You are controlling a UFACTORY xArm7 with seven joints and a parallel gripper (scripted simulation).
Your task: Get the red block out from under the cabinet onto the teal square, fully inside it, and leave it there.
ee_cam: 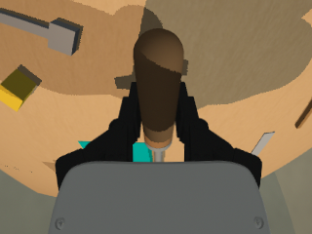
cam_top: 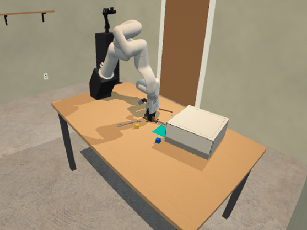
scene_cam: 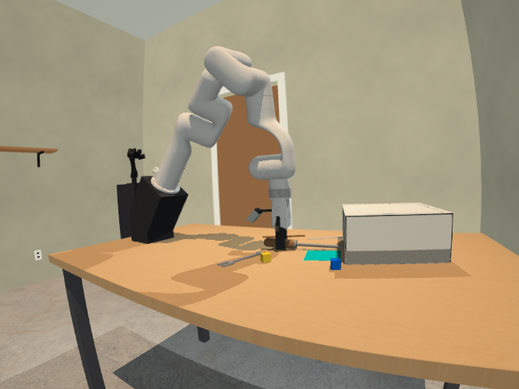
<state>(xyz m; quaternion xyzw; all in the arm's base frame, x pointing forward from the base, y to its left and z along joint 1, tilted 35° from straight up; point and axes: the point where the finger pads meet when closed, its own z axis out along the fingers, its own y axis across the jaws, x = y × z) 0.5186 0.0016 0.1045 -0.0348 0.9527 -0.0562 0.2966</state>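
Now: hand 14 cm to the left of the grey fork-like tool, 9 cm past it and 2 cm above it. From my hand the other things lie so: yellow block 14 cm to the right, 1 cm below, 1 cm behind; teal square 15 cm ahead, 6 cm to the right, 2 cm below; thin wooden stick 19 cm to the left, 4 cm behind, 2 cm below.
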